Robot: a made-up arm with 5 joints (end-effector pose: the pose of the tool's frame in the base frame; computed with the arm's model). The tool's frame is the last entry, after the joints. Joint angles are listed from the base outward.
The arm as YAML. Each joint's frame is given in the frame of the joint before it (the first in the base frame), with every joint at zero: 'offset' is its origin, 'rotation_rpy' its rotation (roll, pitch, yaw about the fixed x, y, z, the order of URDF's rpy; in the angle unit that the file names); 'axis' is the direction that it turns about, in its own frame. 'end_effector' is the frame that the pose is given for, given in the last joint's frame.
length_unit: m
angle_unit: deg
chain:
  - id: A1
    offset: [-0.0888, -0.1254, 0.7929]
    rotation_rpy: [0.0, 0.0, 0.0]
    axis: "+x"
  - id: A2
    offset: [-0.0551, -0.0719, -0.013]
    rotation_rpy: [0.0, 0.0, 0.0]
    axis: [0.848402, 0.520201, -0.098]
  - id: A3
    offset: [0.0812, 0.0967, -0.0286]
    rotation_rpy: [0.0, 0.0, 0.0]
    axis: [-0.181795, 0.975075, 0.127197]
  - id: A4
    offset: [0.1, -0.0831, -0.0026]
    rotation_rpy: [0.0, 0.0, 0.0]
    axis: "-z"
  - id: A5
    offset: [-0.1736, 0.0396, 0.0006]
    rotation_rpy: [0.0, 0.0, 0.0]
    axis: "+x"
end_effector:
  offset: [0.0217, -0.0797, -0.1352]
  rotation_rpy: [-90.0, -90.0, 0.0]
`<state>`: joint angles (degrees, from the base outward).
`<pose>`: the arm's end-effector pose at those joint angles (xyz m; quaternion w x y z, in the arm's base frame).
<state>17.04 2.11 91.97 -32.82 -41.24</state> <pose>-0.0329 -0.3317 0.6608 0.8350 -0.2806 -0.4047 0.2457</pose>
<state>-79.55 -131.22 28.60 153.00 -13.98</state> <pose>0.1788 -0.0553 0.8705 0.3661 -0.5141 0.5293 0.5671</pose>
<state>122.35 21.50 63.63 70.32 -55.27</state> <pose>-0.0970 -0.1671 0.8011 0.8973 -0.2318 -0.3733 -0.0426</pose>
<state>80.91 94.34 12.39 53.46 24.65</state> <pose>-0.0917 -0.1673 0.9608 0.7741 -0.0265 0.6322 0.0226</pose>
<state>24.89 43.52 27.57 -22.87 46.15</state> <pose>-0.2268 -0.0806 0.7245 0.9027 0.0523 0.2435 -0.3509</pose>
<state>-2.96 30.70 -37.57 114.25 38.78</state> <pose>0.2017 -0.0854 0.7113 0.1887 0.2835 -0.3800 0.8600</pose>
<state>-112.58 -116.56 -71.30 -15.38 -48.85</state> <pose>-0.0829 0.0614 0.7875 0.1362 -0.6346 0.4077 -0.6423</pose>
